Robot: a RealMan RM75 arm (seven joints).
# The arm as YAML. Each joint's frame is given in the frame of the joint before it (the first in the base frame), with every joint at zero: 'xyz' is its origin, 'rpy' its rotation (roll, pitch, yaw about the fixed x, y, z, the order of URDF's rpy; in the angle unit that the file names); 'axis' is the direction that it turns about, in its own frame. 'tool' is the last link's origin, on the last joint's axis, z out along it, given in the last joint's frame.
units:
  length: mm
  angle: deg
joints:
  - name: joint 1
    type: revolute
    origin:
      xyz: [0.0, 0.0, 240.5]
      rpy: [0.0, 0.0, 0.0]
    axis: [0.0, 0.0, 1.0]
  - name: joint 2
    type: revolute
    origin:
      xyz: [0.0, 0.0, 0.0]
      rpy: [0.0, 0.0, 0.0]
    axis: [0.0, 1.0, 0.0]
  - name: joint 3
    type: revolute
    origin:
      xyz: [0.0, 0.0, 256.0]
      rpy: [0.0, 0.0, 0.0]
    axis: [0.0, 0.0, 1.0]
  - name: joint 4
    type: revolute
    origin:
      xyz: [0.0, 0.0, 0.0]
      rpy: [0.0, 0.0, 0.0]
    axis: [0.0, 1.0, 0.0]
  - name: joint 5
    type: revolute
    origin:
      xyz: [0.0, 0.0, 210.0]
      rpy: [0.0, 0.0, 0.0]
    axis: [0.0, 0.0, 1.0]
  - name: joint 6
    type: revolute
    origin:
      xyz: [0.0, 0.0, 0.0]
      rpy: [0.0, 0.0, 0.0]
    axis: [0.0, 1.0, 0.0]
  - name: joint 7
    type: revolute
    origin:
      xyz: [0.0, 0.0, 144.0]
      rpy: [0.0, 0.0, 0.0]
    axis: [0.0, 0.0, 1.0]
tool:
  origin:
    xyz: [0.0, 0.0, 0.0]
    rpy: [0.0, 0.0, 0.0]
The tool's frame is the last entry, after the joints.
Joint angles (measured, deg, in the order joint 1, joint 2, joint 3, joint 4, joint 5, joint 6, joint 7), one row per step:
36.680 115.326 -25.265 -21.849 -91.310 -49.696 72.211
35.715 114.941 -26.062 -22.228 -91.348 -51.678 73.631
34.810 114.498 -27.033 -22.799 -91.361 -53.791 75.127
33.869 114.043 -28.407 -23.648 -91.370 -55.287 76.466
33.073 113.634 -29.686 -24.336 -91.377 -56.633 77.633
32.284 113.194 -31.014 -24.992 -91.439 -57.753 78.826
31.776 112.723 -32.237 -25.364 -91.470 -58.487 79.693
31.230 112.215 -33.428 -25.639 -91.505 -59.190 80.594
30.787 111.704 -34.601 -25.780 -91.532 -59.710 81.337
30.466 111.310 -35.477 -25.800 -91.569 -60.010 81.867
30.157 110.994 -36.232 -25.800 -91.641 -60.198 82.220
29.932 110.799 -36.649 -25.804 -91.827 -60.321 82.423
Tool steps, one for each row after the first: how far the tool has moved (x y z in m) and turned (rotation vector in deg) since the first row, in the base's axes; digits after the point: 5 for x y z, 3 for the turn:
0.00168 -0.00481 0.00233 -0.715 1.001 0.789
0.00221 -0.00907 0.00549 -1.503 1.877 1.848
0.00352 -0.01289 0.00916 -2.315 2.009 2.625
0.00430 -0.01632 0.01177 -3.197 2.130 3.350
0.00560 -0.01975 0.01420 -4.155 2.140 3.849
0.00644 -0.02186 0.01607 -5.046 1.947 4.227
0.00792 -0.02437 0.01782 -5.977 1.827 4.443
0.00939 -0.02647 0.01912 -6.905 1.599 4.574
0.01084 -0.02812 0.01984 -7.628 1.410 4.557
0.01251 -0.02982 0.02015 -8.268 1.139 4.473
0.01394 -0.03120 0.02023 -8.727 0.888 4.373

